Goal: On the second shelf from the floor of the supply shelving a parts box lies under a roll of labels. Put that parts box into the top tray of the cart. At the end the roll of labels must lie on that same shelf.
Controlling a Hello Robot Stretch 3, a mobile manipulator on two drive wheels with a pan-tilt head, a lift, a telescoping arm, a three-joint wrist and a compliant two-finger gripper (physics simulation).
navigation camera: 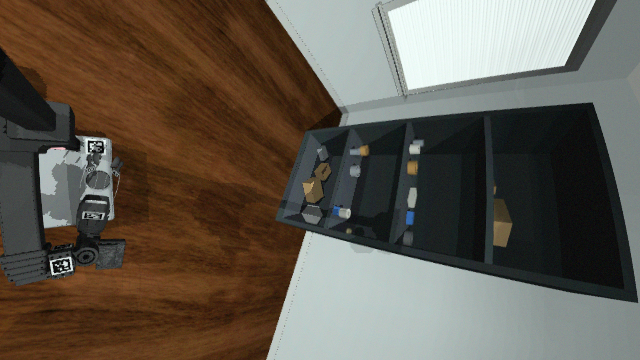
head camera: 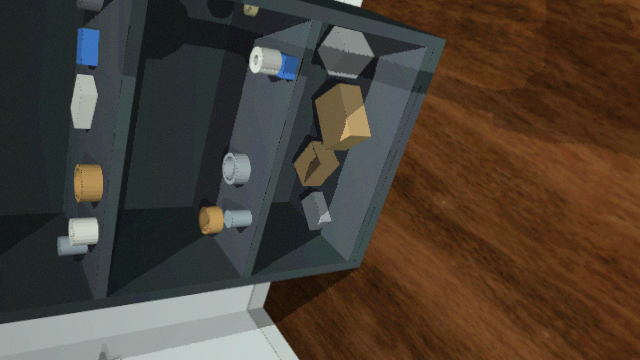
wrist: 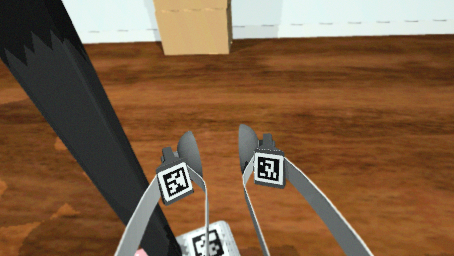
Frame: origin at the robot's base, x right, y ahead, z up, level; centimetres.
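Where they show: gripper, fingertip midpoint: (navigation camera: 107, 154); robot's base at its link origin: (navigation camera: 97, 178).
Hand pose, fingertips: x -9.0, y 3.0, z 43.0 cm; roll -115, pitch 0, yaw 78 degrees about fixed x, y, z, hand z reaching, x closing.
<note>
Each offset is from my fingertips to the top centre of the thing. "pt": to the spot under its first point.
The supply shelving (head camera: 125, 100) (navigation camera: 489, 190) appears turned sideways in the head and navigation views, its floor end at the right in the head view and at the left in the navigation view. On its second shelf from the floor, a small blue parts box @(dx +34.0, dy +116.0, dz +14.3 cm) (head camera: 288, 66) (navigation camera: 337, 210) lies under a white roll of labels @(pt dx +33.8, dy +112.9, dz +19.5 cm) (head camera: 265, 60) (navigation camera: 345, 213) with a hole in its end. My gripper (wrist: 217, 144) is open and empty in the wrist view, over the wooden floor and away from the shelving. The cart does not show in these views.
The same shelf holds a silver ring @(dx +4.3, dy +140.7, dz +15.1 cm) (head camera: 236, 168) and an orange cup @(dx -14.4, dy +158.6, dz +15.3 cm) (head camera: 211, 220) beside a grey cylinder @(dx -11.2, dy +137.0, dz +17.3 cm) (head camera: 238, 218). Tan and grey boxes fill the lowest shelf. My arm (navigation camera: 22, 200) is at the left of the navigation view. A tan block (wrist: 195, 27) stands by a wall.
</note>
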